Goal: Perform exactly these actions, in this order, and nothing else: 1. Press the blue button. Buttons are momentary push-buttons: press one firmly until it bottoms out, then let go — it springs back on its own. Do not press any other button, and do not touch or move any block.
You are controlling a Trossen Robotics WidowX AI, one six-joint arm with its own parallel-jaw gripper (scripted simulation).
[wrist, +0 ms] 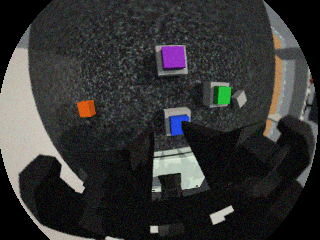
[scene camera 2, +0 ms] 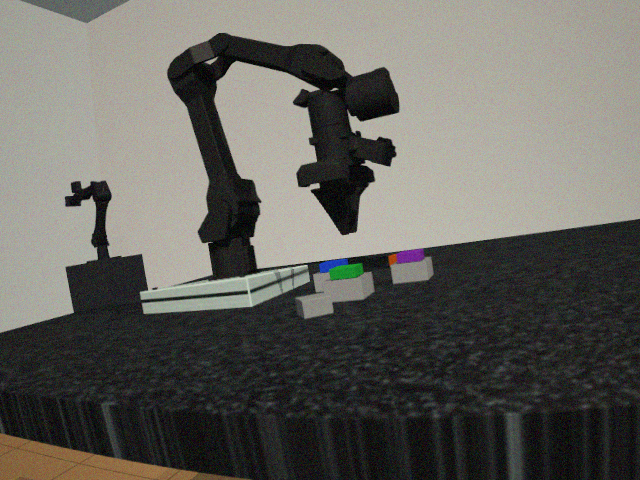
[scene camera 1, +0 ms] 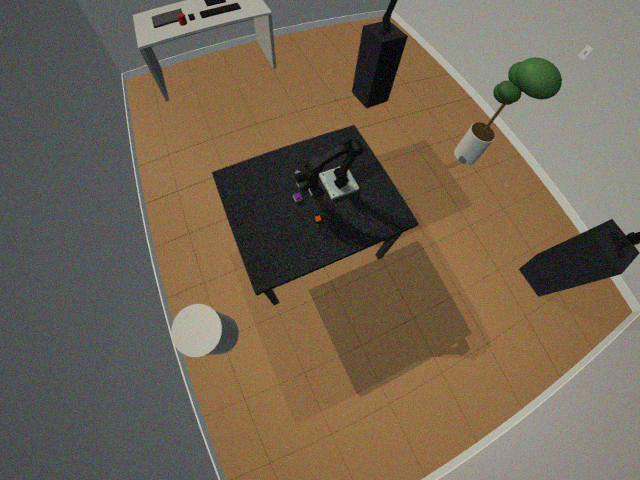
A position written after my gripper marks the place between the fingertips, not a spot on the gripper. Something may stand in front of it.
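There is a small grey block [scene camera 2: 319, 304] in the scene, and I see it in the same view as my own gripper [scene camera 2: 349, 233]. The wrist view, too, has my gripper [wrist: 167, 126] in it.
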